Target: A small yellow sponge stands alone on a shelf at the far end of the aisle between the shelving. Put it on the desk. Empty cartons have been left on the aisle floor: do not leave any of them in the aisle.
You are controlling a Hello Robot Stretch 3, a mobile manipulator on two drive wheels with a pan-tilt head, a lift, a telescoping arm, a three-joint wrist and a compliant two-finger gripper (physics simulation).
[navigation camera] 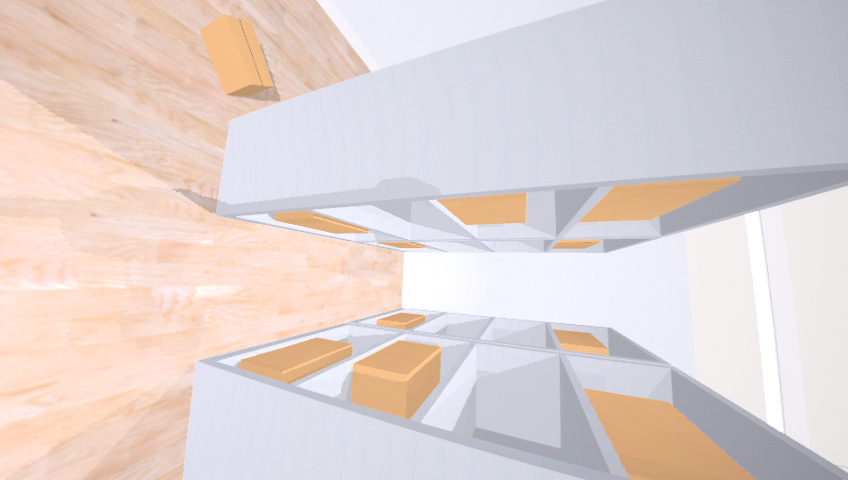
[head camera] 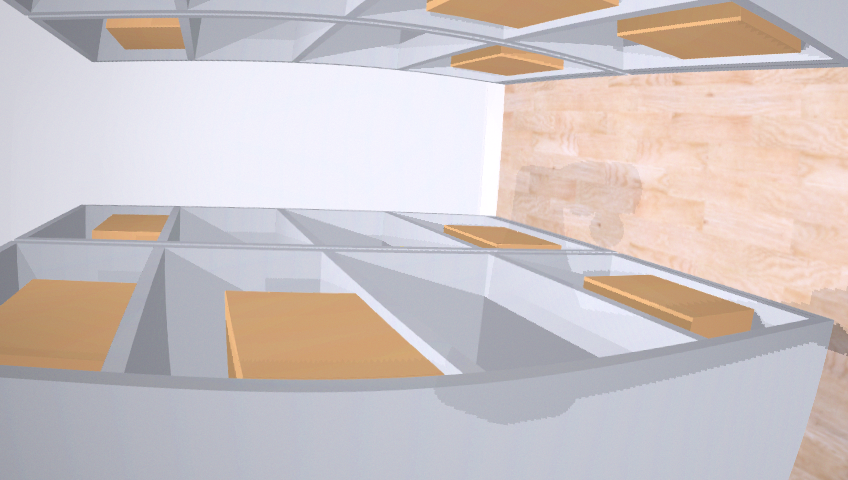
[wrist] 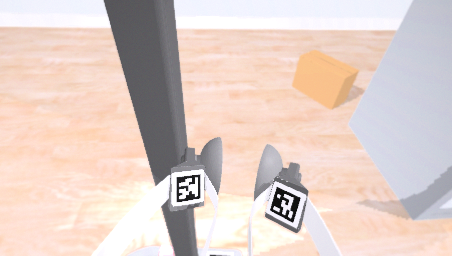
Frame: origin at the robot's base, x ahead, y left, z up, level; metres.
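Where they show: gripper, fingertip midpoint: [wrist: 241,160].
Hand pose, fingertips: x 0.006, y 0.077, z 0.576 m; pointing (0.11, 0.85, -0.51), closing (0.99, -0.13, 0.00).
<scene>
After its pixels a point has its place.
The head and navigation views are turned sideways. In the head view, a tiny yellowish sliver, perhaps the sponge [head camera: 402,246], shows at the front edge of the far section of the lower-drawn shelving [head camera: 297,431] @(x 0.602, y 0.388, z 1.206 m); most of it is hidden. A brown carton [navigation camera: 235,56] @(x 0.437, y 0.973, z 0.154 m) [wrist: 325,79] @(x 0.456, y 0.951, z 0.130 m) lies on the floor outside the shelving, beside the outer side panel of one unit [navigation camera: 476,113] @(x 0.583, y 0.557, z 1.138 m) [wrist: 407,115] @(x 0.581, y 0.572, z 0.239 m), not between the rows. My gripper [wrist: 241,160] @(x 0.006, y 0.077, z 0.576 m) is open and empty, well above the floor and apart from the carton. The desk does not show in these views.
Shelving rows line both sides of the aisle floor [head camera: 684,148] @(x 1.287, y 0.045, z 0.001 m) [navigation camera: 267,279] @(x 0.917, y 0.089, z 0.000 m), with a white wall [head camera: 297,136] @(x 2.496, y 0.260, z 0.919 m) at the far end. Several brown boxes sit inside the compartments, such as one box [head camera: 321,333] @(x 0.881, y 0.389, z 1.116 m) and another [navigation camera: 395,374] @(x 1.023, y -0.257, z 0.750 m). The dark mast [wrist: 150,100] @(x -0.069, y 0.116, z 0.598 m) stands beside my gripper.
</scene>
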